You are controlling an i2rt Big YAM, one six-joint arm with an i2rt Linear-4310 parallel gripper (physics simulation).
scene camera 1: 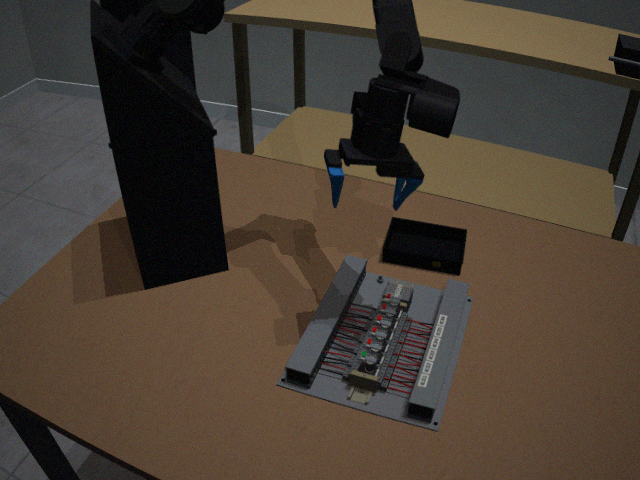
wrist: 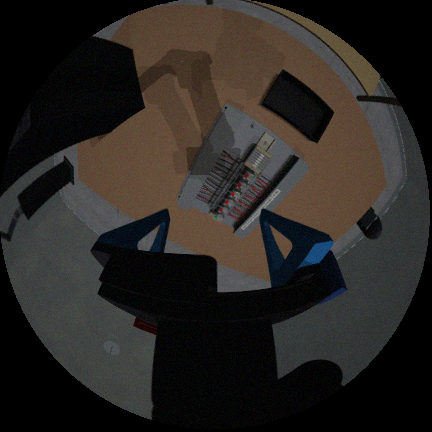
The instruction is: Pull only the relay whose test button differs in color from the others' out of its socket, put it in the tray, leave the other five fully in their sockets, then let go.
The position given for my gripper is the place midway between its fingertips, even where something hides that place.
I see my gripper (scene camera 1: 365,207) and a grey panel (scene camera 1: 392,404).
My gripper shows as well in the wrist view (wrist: 214,213). The grey panel is seen too in the wrist view (wrist: 244,136).
